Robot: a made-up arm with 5 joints.
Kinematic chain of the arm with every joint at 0, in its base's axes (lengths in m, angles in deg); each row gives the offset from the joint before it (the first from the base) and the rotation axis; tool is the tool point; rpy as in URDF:
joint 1: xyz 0 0 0.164 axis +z
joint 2: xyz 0 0 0 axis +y
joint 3: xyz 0.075 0 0.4 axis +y
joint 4: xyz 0.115 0 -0.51 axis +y
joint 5: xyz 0.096 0 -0.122 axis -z
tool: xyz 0 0 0 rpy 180 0 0
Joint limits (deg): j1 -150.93..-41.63 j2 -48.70..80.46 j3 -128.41..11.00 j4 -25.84..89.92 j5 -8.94..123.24
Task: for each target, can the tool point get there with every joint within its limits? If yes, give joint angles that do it. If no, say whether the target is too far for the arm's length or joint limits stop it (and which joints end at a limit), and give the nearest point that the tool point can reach.
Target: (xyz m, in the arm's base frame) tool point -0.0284 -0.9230 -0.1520
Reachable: yes | joints -91.76 66.87 -113.04 53.98 71.51
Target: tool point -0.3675 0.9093 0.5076
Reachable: no: joint limits stop it (at a limit: joint 2, joint 3, joint 4) | nearest point -0.1784 0.4414 1.0744 | short by 0.759 m
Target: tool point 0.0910 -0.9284 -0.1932
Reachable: yes | joints -84.40 70.43 -107.80 18.76 112.22
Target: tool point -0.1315 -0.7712 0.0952
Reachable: yes | joints -99.68 24.73 -65.29 23.30 39.19
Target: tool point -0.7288 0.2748 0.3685
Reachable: no: joint limits stop it (at a limit: joint 1) | nearest point -0.4400 -0.2446 0.3685 | short by 0.594 m
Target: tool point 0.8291 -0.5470 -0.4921
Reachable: no: too far | nearest point 0.6408 -0.5695 -0.3505 | short by 0.237 m
